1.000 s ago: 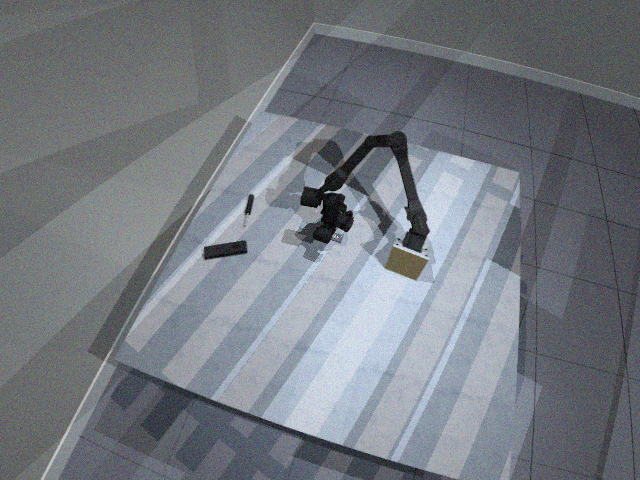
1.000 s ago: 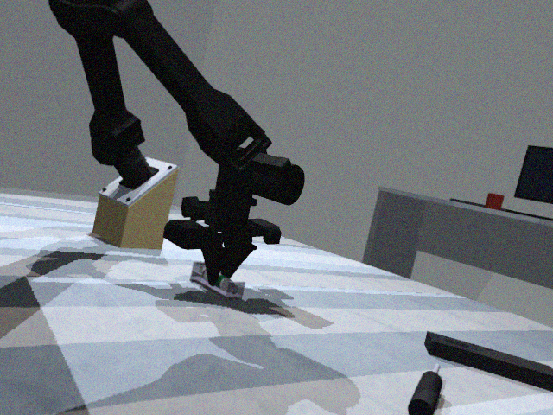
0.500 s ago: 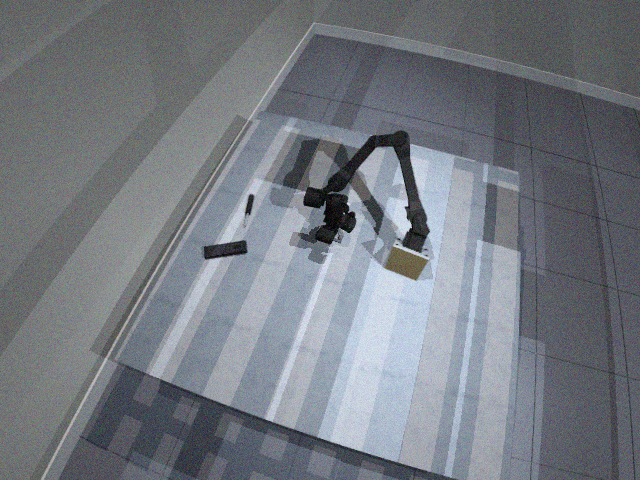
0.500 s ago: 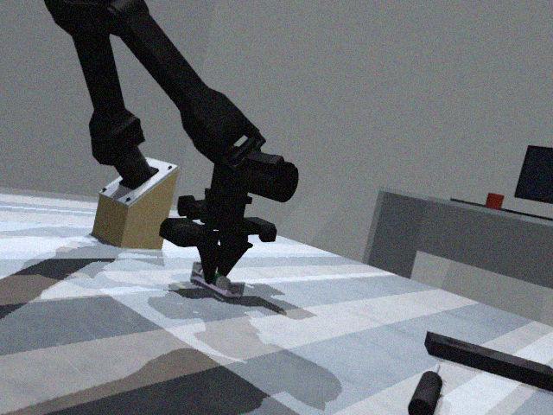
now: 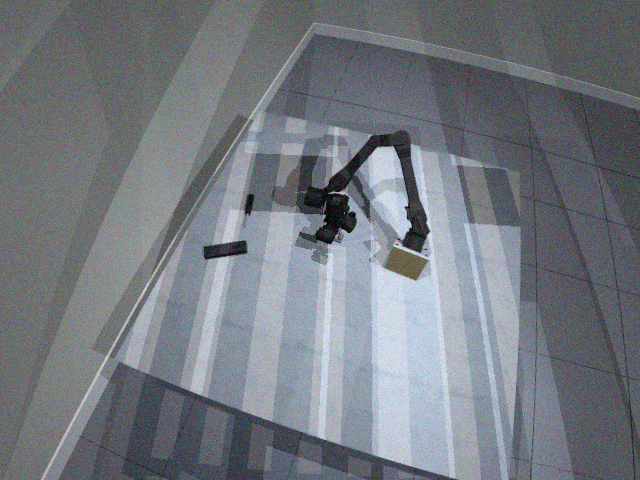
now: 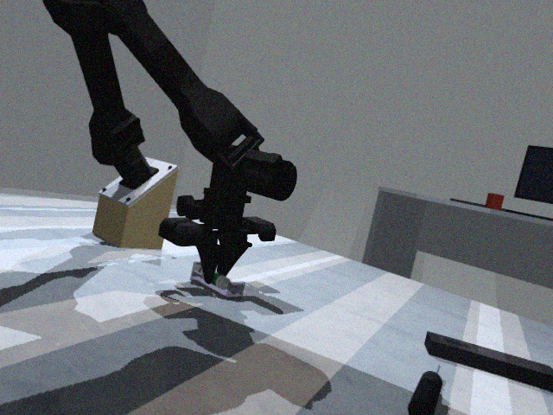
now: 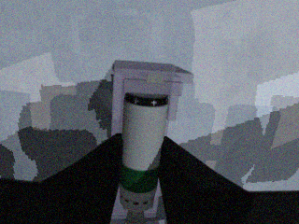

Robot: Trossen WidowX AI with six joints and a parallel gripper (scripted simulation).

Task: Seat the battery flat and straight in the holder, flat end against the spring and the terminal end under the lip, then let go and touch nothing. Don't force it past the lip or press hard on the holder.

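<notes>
The battery lies 1 cm above my gripper tip. Round my gripper tip: black bar: 34 cm ahead, 23 cm to the left, 1 cm above.
</notes>
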